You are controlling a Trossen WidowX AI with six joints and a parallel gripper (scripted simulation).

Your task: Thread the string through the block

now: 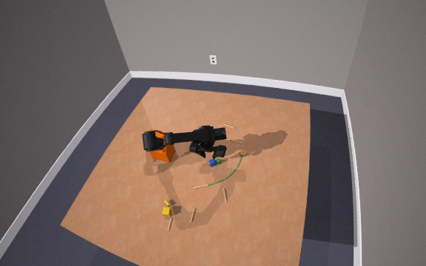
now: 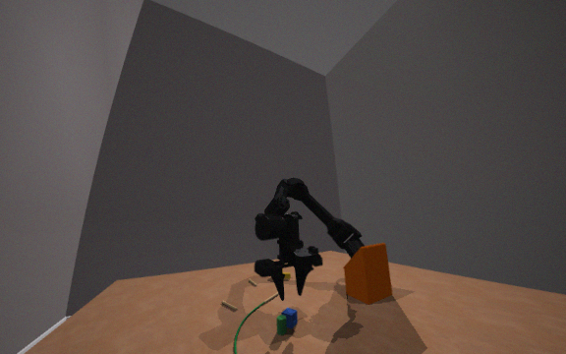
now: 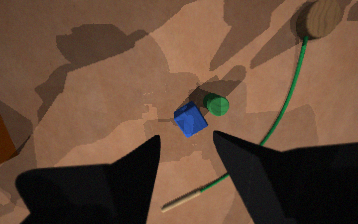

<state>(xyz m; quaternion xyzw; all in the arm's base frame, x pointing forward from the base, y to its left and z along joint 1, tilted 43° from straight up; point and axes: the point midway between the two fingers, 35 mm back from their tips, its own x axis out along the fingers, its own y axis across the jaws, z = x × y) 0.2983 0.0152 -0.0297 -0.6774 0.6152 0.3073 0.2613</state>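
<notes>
Now: gripper tip 1 cm short of the blue block and 4 cm above it. The rest, counted from my gripper tip: round wooden button 15 cm ahead, 12 cm to the left, 5 cm below; green cylinder 4 cm ahead, 2 cm to the left, 4 cm below; thin stick 2 cm ahead, 14 cm to the right, 6 cm below.
</notes>
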